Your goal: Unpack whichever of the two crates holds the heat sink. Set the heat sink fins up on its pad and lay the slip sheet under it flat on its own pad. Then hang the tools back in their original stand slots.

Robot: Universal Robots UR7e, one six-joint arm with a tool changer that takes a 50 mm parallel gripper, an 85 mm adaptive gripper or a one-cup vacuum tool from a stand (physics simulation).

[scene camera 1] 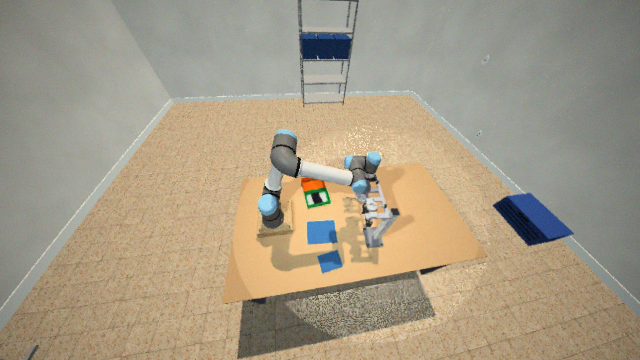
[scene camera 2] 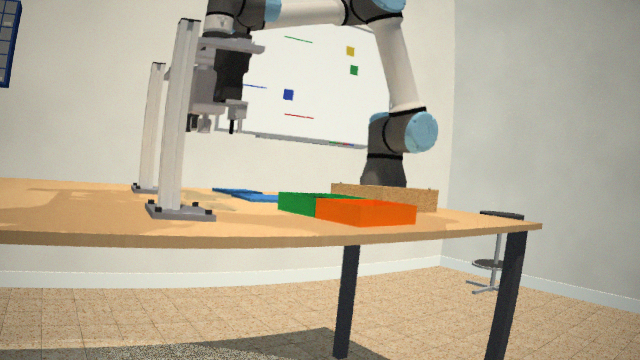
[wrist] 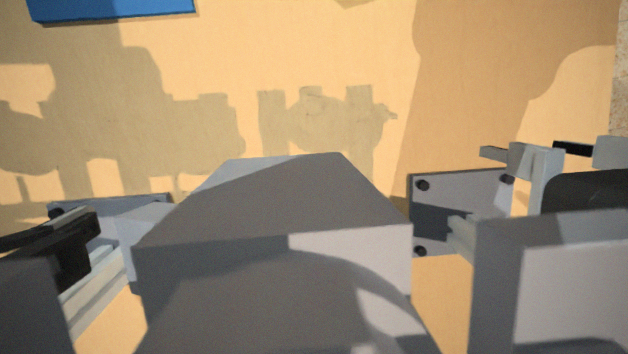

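Where they show: arm's base, origin of the base link: [scene camera 1: 273, 218] [scene camera 2: 383, 186].
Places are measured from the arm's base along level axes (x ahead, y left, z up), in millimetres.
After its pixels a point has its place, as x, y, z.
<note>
The green crate [scene camera 1: 308, 205] @(273, 37, -33) [scene camera 2: 296, 204] @(459, 88, -46) holds a dark block [scene camera 1: 318, 198] @(370, 75, -36) on something white; fins cannot be made out. The orange crate [scene camera 1: 314, 185] @(391, 230, -64) [scene camera 2: 387, 215] @(398, 300, -44) adjoins it; its contents are unclear. A larger blue pad [scene camera 1: 321, 232] @(296, -191, -57) and a smaller blue pad [scene camera 1: 330, 261] @(282, -393, -56) lie on the table. My wrist is at the tool stand [scene camera 1: 385, 230] @(656, -374, 99) [scene camera 2: 172, 125] @(808, 103, 99), above a grey boxy tool [wrist: 272, 200] @(574, -86, 230) [scene camera 2: 202, 85] @(647, -75, 215) that looks like the vacuum tool; whether it is coupled is hidden. A black-bodied finger tool [scene camera 2: 231, 75] @(686, 102, 213) [wrist: 590, 192] @(641, 47, 188) hangs beside it, and another black tool [wrist: 75, 245] @(575, -197, 169) on the other side.
The stand's second post [scene camera 2: 151, 125] @(653, -339, 124) rises behind the near one. Its foot plates [scene camera 2: 182, 212] @(793, 141, -55) [wrist: 460, 187] @(737, 100, -55) are bolted down. The robot's wooden base block [scene camera 1: 275, 230] @(-5, -93, -4) [scene camera 2: 385, 195] @(147, 115, -19) stands near the crates. A blue pad edge [wrist: 115, 7] @(391, -206, -57) shows in the wrist view.
</note>
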